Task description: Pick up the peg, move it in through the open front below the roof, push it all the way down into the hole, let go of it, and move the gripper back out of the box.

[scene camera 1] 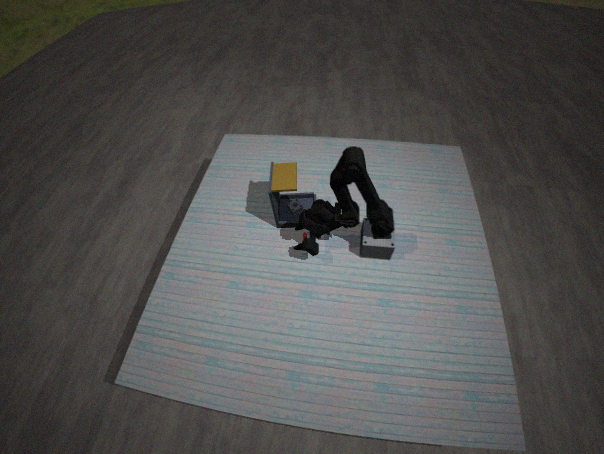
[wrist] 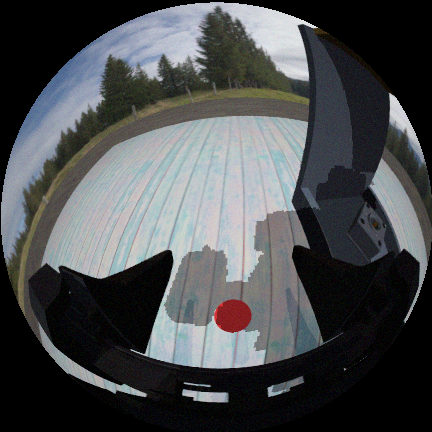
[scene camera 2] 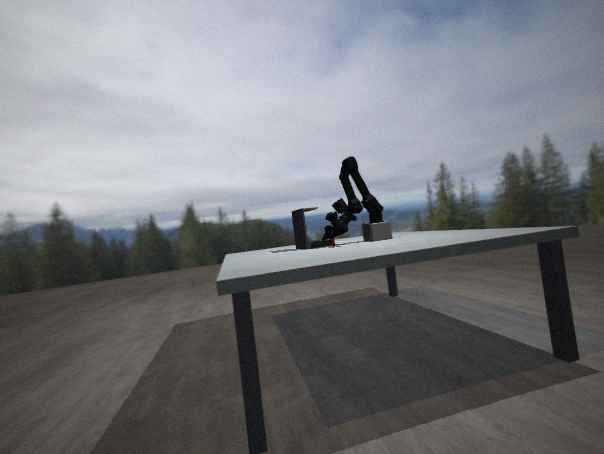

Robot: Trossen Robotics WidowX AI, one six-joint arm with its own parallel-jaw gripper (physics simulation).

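Where they show: gripper, fingertip midpoint: (scene camera 1: pixel 294 239) (wrist: pixel 234 255) (scene camera 2: pixel 325 239); arm's base, link origin: (scene camera 1: pixel 381 231) (scene camera 2: pixel 376 222).
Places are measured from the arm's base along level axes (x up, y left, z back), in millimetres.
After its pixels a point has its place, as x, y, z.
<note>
The red peg (scene camera 1: pixel 305 235) @(-21, 4, -280) (scene camera 2: pixel 333 242) @(-77, 3, -284) (wrist: pixel 233 316) @(-18, -2, -282) stands upright on the table; the wrist view looks down on its round top. My gripper (scene camera 1: pixel 299 237) @(-56, -3, -324) (wrist: pixel 234 255) @(-56, -3, -324) is open and low over the table, with one finger on each side of the peg and space between the peg and both fingers. The box has a yellow roof (scene camera 1: pixel 284 176) @(125, -161, -354) (scene camera 2: pixel 311 209) @(115, -99, -344) and a dark wall (scene camera 2: pixel 299 229) @(13, -154, -408) (wrist: pixel 327 115) @(22, -99, -396). Inside it, the block with the hole (scene camera 1: pixel 295 204) @(-66, -183, -330) (wrist: pixel 367 236) @(-64, -153, -320) sits on the floor, to the right in the wrist view and partly in shadow.
The striped table top (scene camera 1: pixel 300 325) @(-98, 318, -292) (scene camera 2: pixel 425 245) @(-98, 548, -193) carries the arm's grey base (scene camera 1: pixel 377 248) @(-20, 61, -18) (scene camera 2: pixel 377 231) @(-48, 59, -43), to the right of the box in both scene views. The box stands close to the gripper, and its low edge is near the right finger in the wrist view. The arm's shadow falls around the peg.
</note>
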